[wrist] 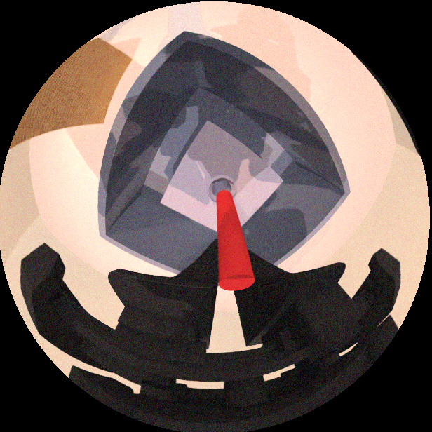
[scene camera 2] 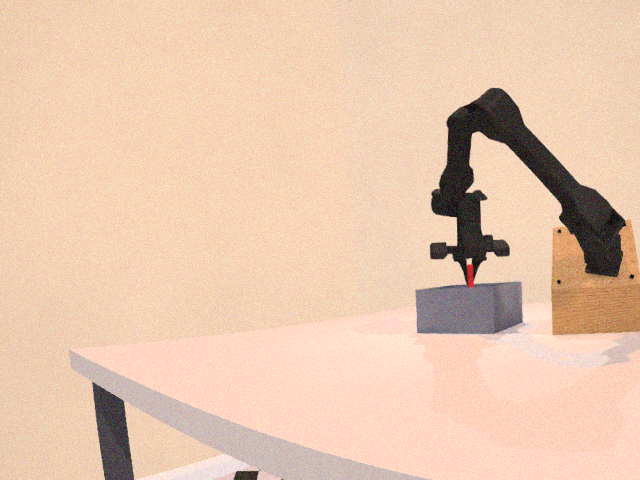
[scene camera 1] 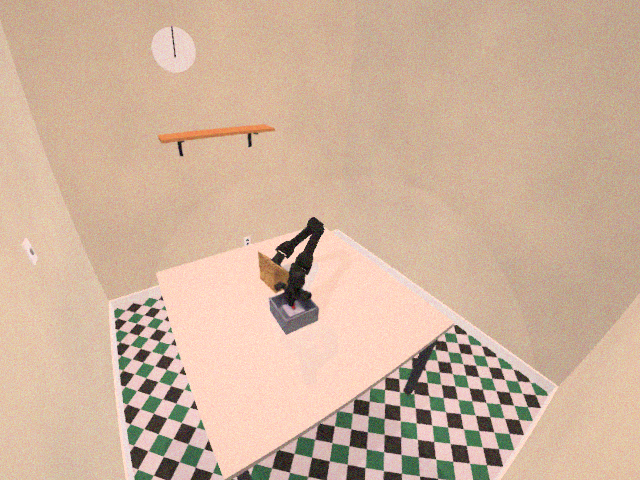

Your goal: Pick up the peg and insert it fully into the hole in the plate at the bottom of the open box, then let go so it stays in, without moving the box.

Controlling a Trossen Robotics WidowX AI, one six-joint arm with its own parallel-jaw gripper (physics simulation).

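Frame: origin at the arm's base, x ahead, y left, z up, level; millimetres.
Where they show: gripper, fingertip midpoint: (scene camera 2: 469, 284) (scene camera 1: 290, 306); arm's base, origin of the base link: (scene camera 2: 604, 262) (scene camera 1: 275, 262).
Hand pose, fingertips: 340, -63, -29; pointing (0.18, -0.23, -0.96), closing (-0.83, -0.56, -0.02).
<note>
Things, the pixels of their top centre, and the offset from my fingertips, as dx, dy, dz. Level surfaces: height alone.
- red peg, middle of its top: (scene camera 2: 469, 264) (scene camera 1: 293, 296) -15, +22, +47
- open grey box, middle of its top: (scene camera 2: 471, 285) (scene camera 1: 293, 302) -17, +24, -1
- pale table, its level: dz -99
A red peg (scene camera 1: 293, 306) (scene camera 2: 470, 275) (wrist: 232, 245) is held between the fingertips of my gripper (scene camera 1: 292, 303) (scene camera 2: 469, 281) (wrist: 223, 244), which is shut on it. The peg is near upright, over the open grey box (scene camera 1: 302, 322) (scene camera 2: 454, 312) (wrist: 160, 250); its lower end shows at the level of the box rim in the second scene view. A pale square plate (wrist: 192, 197) lies on the box bottom. The round hole (wrist: 220, 186) in the plate shows in the wrist view, and the peg's lower end covers its near edge. The height of the tip above the plate is hard to tell.
The box stands on a pale table (scene camera 1: 248, 392) (scene camera 2: 310, 382). A wooden block (scene camera 1: 269, 271) (scene camera 2: 594, 310) (wrist: 75, 95) stands close to the box, by the arm's base. An orange shelf (scene camera 1: 217, 133) hangs on the wall behind.
</note>
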